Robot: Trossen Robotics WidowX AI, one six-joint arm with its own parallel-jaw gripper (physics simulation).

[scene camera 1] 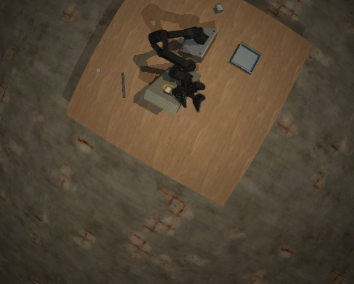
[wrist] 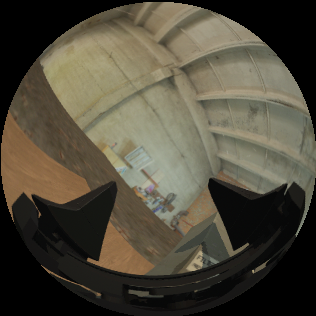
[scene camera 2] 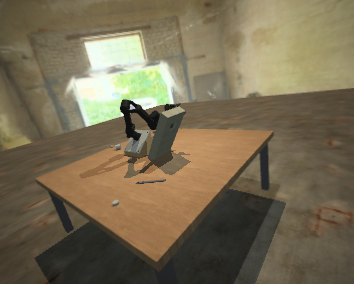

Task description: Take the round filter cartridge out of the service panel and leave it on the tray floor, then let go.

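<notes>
The grey service panel stands tilted on the table; a corner of it shows low in the wrist view, with part of a printed filter label. A yellow ring with a pale piece shows on the panel in scene camera 1; I cannot tell whether this is the round filter cartridge. My gripper is open and empty, in the air beside the panel's face; scene camera 2 shows it partly hidden behind the panel's top. The shallow square tray lies apart, at the right in scene camera 1.
The arm's base block stands close to the panel. A thin dark rod and a small pale disc lie on the panel's other side. A small pale cylinder stands beyond the base.
</notes>
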